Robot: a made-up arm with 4 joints. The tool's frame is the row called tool. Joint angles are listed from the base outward. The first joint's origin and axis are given. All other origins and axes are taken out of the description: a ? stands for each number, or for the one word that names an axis. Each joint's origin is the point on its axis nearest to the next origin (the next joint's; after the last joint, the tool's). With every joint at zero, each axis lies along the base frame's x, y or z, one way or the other. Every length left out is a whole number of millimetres.
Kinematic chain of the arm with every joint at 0, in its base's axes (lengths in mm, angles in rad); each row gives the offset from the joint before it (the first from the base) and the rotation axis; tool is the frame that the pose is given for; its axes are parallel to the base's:
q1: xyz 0 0 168 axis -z
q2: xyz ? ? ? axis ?
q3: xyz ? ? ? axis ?
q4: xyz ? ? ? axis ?
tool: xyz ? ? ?
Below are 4 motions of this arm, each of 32 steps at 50 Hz.
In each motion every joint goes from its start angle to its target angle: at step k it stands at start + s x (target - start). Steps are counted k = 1, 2, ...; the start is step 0. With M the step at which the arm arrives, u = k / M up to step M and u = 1 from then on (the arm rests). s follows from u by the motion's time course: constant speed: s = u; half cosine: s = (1 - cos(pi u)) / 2; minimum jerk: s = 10 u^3 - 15 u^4 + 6 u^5.
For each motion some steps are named. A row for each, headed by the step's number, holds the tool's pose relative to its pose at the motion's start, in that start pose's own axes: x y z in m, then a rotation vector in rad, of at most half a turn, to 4 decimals.
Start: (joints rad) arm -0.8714 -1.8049 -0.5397 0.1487
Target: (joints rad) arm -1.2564 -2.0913 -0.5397 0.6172
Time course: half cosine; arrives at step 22
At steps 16, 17, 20, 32:
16: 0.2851 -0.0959 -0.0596 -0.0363 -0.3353 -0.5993
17: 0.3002 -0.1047 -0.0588 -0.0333 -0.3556 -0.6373
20: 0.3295 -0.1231 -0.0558 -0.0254 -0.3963 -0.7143
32: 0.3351 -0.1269 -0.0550 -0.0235 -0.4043 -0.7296

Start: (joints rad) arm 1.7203 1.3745 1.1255 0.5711
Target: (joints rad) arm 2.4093 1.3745 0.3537 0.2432
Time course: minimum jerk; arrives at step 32
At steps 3, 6, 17, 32:
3: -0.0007 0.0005 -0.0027 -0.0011 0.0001 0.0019
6: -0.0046 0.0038 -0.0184 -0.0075 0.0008 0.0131
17: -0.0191 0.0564 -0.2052 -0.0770 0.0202 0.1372
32: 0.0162 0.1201 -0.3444 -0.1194 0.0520 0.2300

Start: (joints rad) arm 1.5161 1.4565 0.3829 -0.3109
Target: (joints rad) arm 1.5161 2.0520 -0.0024 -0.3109
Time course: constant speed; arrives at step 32
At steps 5, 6, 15, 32:
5: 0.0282 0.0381 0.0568 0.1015 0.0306 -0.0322
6: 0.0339 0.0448 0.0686 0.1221 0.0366 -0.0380
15: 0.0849 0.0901 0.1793 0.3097 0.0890 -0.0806
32: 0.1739 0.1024 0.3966 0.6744 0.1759 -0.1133

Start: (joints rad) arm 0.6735 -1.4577 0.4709 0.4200
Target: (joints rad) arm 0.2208 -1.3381 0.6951 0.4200
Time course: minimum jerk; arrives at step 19
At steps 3, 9, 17, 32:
3: 0.0017 0.0020 -0.0067 0.0121 -0.0172 -0.0003
9: 0.0339 0.0344 -0.0926 0.1792 -0.2519 -0.0021
17: 0.0941 0.0882 -0.1835 0.3992 -0.5483 0.0003
32: 0.0954 0.0893 -0.1849 0.4033 -0.5537 0.0003

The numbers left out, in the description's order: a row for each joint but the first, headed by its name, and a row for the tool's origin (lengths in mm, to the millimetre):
q2: xyz -225 83 0, axis +x
q3: xyz 0 79 -394, axis -y
q4: xyz -365 0 6, axis -z
tool: xyz 101 290 0

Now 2 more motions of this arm.
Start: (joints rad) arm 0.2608 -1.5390 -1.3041 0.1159
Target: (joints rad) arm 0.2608 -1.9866 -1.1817 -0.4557
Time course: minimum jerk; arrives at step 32
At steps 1, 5, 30, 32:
1: 0.0000 0.0000 0.0000 0.0000 0.0000 0.0000
5: -0.0002 0.0000 -0.0021 -0.0031 -0.0040 0.0042
30: -0.0080 -0.0189 -0.0921 -0.1610 -0.0935 0.1456
32: -0.0080 -0.0190 -0.0924 -0.1614 -0.0936 0.1459

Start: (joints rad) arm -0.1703 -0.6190 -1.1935 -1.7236
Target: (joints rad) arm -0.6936 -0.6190 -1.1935 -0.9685
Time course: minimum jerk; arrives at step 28
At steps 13, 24, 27, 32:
13: -0.0069 -0.0663 -0.0932 -0.1337 0.1707 -0.2578
24: -0.0533 -0.1951 -0.1946 -0.3774 0.3185 -0.5694
27: -0.0561 -0.2015 -0.1980 -0.3893 0.3228 -0.5820
32: -0.0562 -0.2016 -0.1980 -0.3895 0.3229 -0.5822

